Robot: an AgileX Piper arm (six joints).
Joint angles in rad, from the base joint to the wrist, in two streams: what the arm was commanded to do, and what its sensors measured. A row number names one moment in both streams.
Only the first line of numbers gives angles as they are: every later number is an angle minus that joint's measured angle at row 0.
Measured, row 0: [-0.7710, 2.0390, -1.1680, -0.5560, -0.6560, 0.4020]
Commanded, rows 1 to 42: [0.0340, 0.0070, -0.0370, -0.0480, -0.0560, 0.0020]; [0.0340, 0.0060, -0.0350, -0.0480, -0.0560, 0.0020]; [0.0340, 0.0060, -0.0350, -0.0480, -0.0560, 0.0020]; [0.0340, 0.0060, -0.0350, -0.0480, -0.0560, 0.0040]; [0.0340, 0.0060, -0.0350, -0.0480, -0.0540, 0.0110]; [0.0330, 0.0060, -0.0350, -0.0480, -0.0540, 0.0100]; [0.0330, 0.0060, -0.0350, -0.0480, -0.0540, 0.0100]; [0.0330, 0.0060, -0.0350, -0.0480, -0.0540, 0.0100]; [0.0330, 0.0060, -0.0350, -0.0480, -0.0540, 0.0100]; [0.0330, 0.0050, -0.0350, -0.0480, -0.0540, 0.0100]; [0.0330, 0.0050, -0.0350, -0.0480, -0.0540, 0.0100]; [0.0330, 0.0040, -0.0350, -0.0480, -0.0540, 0.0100]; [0.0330, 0.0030, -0.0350, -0.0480, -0.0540, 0.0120]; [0.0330, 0.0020, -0.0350, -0.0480, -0.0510, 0.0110]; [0.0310, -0.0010, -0.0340, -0.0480, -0.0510, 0.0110]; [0.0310, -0.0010, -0.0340, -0.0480, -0.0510, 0.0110]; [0.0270, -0.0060, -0.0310, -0.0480, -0.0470, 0.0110]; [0.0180, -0.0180, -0.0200, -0.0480, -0.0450, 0.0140]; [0.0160, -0.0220, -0.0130, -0.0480, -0.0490, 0.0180]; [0.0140, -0.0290, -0.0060, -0.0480, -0.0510, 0.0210]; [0.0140, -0.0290, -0.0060, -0.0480, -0.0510, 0.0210]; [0.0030, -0.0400, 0.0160, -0.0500, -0.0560, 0.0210]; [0.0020, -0.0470, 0.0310, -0.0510, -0.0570, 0.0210]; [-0.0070, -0.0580, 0.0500, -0.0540, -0.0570, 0.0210]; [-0.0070, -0.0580, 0.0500, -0.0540, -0.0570, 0.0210]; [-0.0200, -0.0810, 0.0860, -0.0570, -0.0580, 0.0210]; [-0.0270, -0.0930, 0.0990, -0.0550, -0.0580, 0.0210]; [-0.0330, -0.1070, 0.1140, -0.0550, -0.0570, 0.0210]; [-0.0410, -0.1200, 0.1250, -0.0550, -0.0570, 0.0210]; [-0.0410, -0.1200, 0.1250, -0.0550, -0.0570, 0.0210]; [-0.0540, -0.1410, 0.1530, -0.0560, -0.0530, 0.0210]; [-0.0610, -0.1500, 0.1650, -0.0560, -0.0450, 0.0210]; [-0.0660, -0.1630, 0.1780, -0.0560, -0.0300, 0.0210]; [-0.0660, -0.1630, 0.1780, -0.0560, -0.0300, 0.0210]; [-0.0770, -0.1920, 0.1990, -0.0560, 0.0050, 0.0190]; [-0.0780, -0.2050, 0.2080, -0.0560, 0.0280, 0.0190]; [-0.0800, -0.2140, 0.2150, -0.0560, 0.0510, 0.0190]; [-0.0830, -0.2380, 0.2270, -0.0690, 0.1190, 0.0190]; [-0.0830, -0.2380, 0.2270, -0.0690, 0.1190, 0.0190]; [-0.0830, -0.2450, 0.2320, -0.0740, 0.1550, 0.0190]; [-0.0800, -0.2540, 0.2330, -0.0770, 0.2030, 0.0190]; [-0.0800, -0.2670, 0.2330, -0.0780, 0.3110, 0.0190]
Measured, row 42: [-0.0770, -0.2410, 0.2280, -0.0700, 0.1720, 0.0190]
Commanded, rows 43 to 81: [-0.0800, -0.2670, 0.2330, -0.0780, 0.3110, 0.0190]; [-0.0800, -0.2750, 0.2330, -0.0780, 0.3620, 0.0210]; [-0.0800, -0.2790, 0.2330, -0.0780, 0.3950, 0.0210]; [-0.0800, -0.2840, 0.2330, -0.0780, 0.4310, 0.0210]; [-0.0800, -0.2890, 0.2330, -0.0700, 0.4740, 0.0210]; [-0.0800, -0.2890, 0.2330, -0.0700, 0.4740, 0.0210]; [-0.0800, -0.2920, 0.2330, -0.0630, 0.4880, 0.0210]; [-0.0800, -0.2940, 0.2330, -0.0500, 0.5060, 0.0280]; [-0.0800, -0.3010, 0.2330, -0.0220, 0.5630, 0.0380]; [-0.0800, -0.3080, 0.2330, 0.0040, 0.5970, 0.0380]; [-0.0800, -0.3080, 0.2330, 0.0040, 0.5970, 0.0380]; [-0.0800, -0.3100, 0.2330, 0.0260, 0.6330, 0.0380]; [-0.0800, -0.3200, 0.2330, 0.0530, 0.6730, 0.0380]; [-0.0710, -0.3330, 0.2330, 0.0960, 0.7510, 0.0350]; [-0.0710, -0.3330, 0.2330, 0.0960, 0.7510, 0.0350]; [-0.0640, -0.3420, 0.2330, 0.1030, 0.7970, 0.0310]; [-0.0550, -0.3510, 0.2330, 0.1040, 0.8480, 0.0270]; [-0.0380, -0.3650, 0.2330, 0.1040, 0.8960, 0.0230]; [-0.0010, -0.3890, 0.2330, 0.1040, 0.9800, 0.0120]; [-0.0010, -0.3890, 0.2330, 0.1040, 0.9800, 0.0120]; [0.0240, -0.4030, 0.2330, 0.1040, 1.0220, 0.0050]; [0.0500, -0.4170, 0.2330, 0.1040, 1.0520, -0.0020]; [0.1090, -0.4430, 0.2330, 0.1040, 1.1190, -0.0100]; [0.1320, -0.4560, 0.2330, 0.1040, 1.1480, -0.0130]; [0.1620, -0.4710, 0.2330, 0.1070, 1.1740, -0.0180]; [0.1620, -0.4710, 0.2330, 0.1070, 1.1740, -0.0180]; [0.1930, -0.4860, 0.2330, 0.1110, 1.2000, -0.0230]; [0.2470, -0.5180, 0.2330, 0.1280, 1.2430, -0.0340]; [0.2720, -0.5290, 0.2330, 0.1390, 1.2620, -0.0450]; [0.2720, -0.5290, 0.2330, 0.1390, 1.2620, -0.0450]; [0.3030, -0.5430, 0.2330, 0.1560, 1.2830, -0.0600]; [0.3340, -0.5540, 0.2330, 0.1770, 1.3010, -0.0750]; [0.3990, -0.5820, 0.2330, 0.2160, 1.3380, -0.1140]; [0.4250, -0.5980, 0.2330, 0.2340, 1.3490, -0.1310]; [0.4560, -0.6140, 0.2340, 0.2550, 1.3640, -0.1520]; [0.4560, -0.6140, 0.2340, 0.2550, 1.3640, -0.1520]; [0.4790, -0.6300, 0.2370, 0.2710, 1.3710, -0.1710]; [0.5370, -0.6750, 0.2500, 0.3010, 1.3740, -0.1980]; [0.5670, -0.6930, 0.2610, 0.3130, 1.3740, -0.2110]
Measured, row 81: [0.5070, -0.6380, 0.2400, 0.2780, 1.3580, -0.1640]
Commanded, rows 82 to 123: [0.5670, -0.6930, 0.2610, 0.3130, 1.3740, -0.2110]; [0.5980, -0.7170, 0.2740, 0.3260, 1.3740, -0.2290]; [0.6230, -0.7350, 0.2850, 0.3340, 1.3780, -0.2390]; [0.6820, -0.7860, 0.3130, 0.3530, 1.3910, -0.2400]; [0.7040, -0.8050, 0.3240, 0.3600, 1.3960, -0.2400]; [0.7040, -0.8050, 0.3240, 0.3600, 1.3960, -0.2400]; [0.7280, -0.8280, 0.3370, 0.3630, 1.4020, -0.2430]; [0.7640, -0.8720, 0.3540, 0.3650, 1.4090, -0.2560]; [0.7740, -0.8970, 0.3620, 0.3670, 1.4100, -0.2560]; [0.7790, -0.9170, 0.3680, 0.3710, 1.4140, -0.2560]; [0.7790, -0.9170, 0.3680, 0.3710, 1.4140, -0.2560]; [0.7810, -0.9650, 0.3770, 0.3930, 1.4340, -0.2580]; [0.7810, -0.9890, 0.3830, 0.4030, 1.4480, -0.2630]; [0.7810, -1.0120, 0.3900, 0.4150, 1.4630, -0.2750]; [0.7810, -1.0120, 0.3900, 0.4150, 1.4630, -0.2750]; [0.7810, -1.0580, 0.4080, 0.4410, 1.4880, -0.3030]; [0.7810, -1.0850, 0.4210, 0.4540, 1.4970, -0.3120]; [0.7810, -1.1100, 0.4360, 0.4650, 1.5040, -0.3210]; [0.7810, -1.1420, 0.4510, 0.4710, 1.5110, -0.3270]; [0.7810, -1.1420, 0.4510, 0.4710, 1.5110, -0.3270]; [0.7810, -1.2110, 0.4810, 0.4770, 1.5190, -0.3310]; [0.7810, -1.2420, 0.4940, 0.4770, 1.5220, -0.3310]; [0.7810, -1.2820, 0.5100, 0.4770, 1.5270, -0.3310]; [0.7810, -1.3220, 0.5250, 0.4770, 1.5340, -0.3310]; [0.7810, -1.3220, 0.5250, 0.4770, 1.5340, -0.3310]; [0.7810, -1.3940, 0.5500, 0.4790, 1.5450, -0.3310]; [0.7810, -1.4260, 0.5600, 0.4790, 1.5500, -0.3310]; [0.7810, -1.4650, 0.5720, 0.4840, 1.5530, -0.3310]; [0.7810, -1.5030, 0.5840, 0.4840, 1.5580, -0.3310]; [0.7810, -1.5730, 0.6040, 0.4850, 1.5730, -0.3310]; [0.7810, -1.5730, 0.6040, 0.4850, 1.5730, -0.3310]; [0.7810, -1.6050, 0.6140, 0.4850, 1.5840, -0.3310]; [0.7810, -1.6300, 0.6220, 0.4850, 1.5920, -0.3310]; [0.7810, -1.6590, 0.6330, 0.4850, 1.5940, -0.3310]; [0.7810, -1.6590, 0.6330, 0.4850, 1.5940, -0.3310]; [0.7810, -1.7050, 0.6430, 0.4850, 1.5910, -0.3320]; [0.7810, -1.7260, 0.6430, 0.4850, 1.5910, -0.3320]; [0.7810, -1.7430, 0.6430, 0.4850, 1.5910, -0.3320]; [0.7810, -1.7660, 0.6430, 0.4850, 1.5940, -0.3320]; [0.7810, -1.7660, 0.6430, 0.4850, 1.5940, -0.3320]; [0.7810, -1.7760, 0.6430, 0.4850, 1.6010, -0.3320]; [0.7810, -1.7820, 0.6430, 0.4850, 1.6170, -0.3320]
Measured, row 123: [0.7780, -1.7570, 0.6370, 0.4850, 1.5970, -0.3240]
